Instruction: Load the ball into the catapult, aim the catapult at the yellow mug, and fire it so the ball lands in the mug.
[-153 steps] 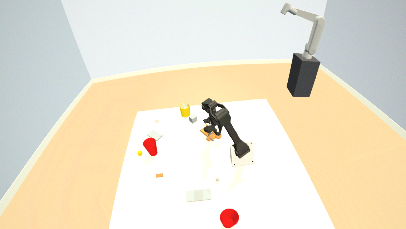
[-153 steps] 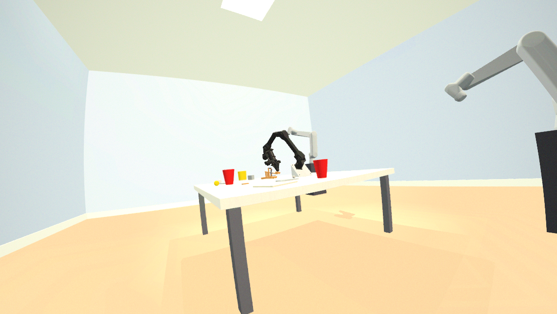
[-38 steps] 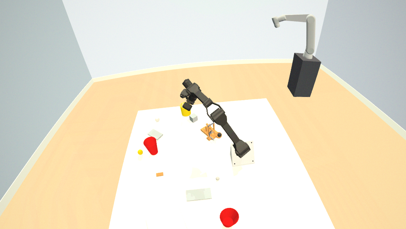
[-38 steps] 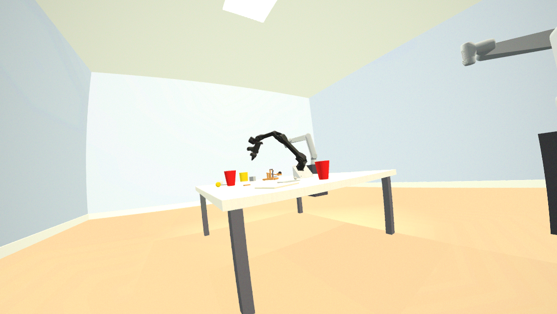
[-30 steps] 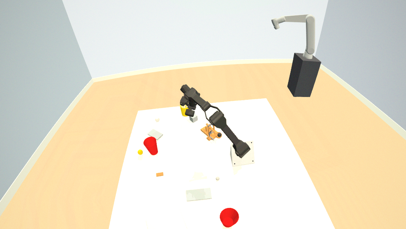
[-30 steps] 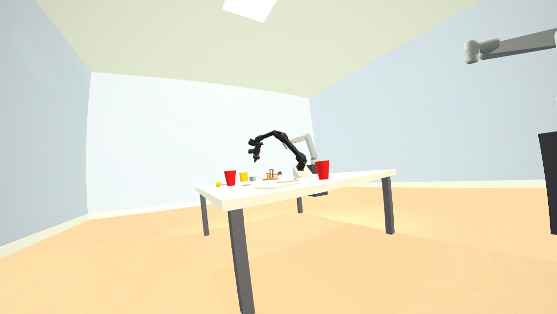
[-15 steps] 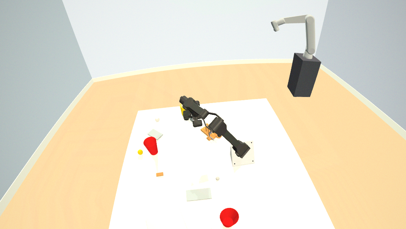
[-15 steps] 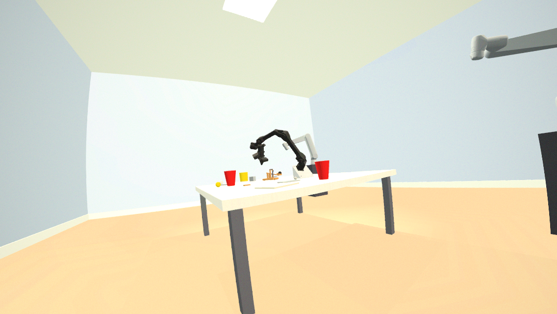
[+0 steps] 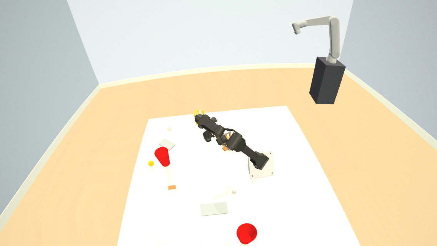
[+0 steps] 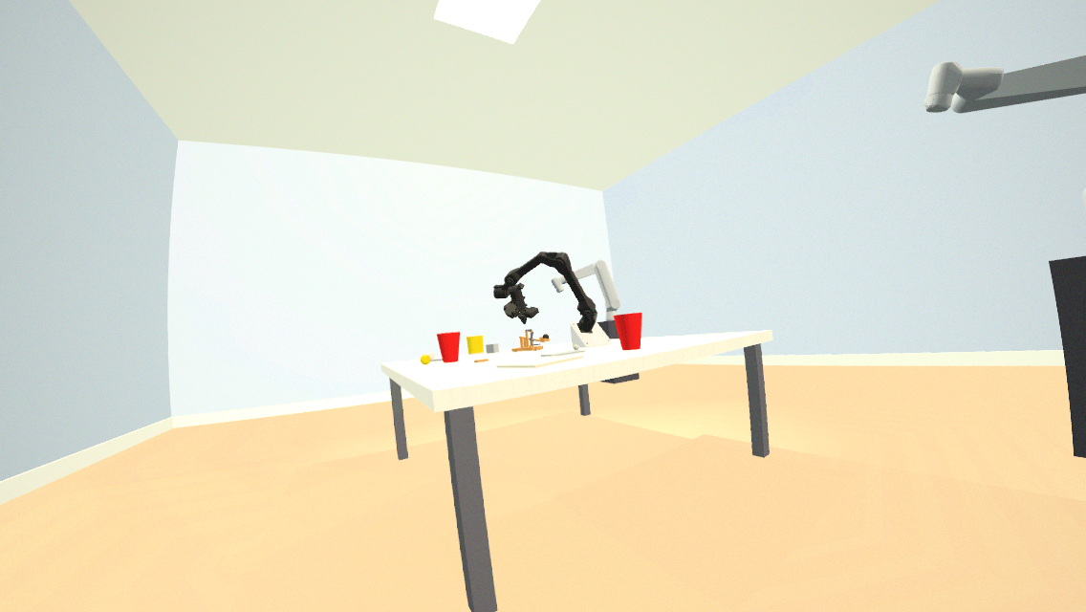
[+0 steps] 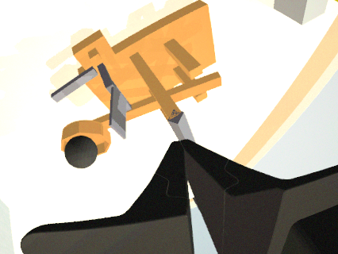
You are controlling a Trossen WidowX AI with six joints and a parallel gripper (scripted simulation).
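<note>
My gripper tip is now 90 mm past the black ball, 70 mm above it and 30 mm to the right of it. Also, from my gripper tip: catapult 80 mm below, 40 mm behind, 20 mm to the right; yellow mug 290 mm to the right, 200 mm ahead, 110 mm below; grey cube 210 mm to the right, 120 mm ahead, 110 mm below.
</note>
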